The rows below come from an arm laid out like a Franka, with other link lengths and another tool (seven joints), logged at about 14 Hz.
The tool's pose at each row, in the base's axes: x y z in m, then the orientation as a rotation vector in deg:
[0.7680 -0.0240 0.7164 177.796 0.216 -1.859]
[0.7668 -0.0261 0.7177 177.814 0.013 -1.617]
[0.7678 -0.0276 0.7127 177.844 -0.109 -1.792]
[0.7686 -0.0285 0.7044 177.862 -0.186 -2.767]
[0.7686 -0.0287 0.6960 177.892 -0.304 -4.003]
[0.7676 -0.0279 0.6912 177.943 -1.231 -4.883]
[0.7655 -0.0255 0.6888 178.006 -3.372 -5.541]
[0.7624 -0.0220 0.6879 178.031 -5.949 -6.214]
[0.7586 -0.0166 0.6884 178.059 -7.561 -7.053]
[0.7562 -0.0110 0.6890 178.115 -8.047 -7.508]
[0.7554 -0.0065 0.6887 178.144 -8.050 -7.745]
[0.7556 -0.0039 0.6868 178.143 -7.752 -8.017]
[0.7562 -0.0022 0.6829 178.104 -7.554 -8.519]
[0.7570 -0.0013 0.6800 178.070 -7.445 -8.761]
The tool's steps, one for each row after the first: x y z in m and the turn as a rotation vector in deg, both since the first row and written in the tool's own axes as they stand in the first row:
[-0.0012 0.0021 -0.0012 0.017 0.154 0.134]
[-0.0001 0.0035 0.0038 0.049 0.040 0.210]
[0.0008 0.0040 0.0121 0.081 -0.589 0.247]
[0.0010 0.0039 0.0205 0.136 -1.386 0.307]
[0.0001 0.0029 0.0253 0.220 -1.963 0.892]
[-0.0019 0.0004 0.0277 0.344 -2.411 2.259]
[-0.0050 -0.0031 0.0285 0.475 -2.874 3.905]
[-0.0088 -0.0085 0.0279 0.606 -3.431 4.928]
[-0.0112 -0.0141 0.0271 0.705 -3.727 5.231]
[-0.0120 -0.0186 0.0273 0.744 -3.878 5.229]
[-0.0117 -0.0213 0.0291 0.740 -4.049 5.034]
[-0.0111 -0.0231 0.0329 0.715 -4.370 4.902]
[-0.0102 -0.0241 0.0357 0.688 -4.525 4.830]

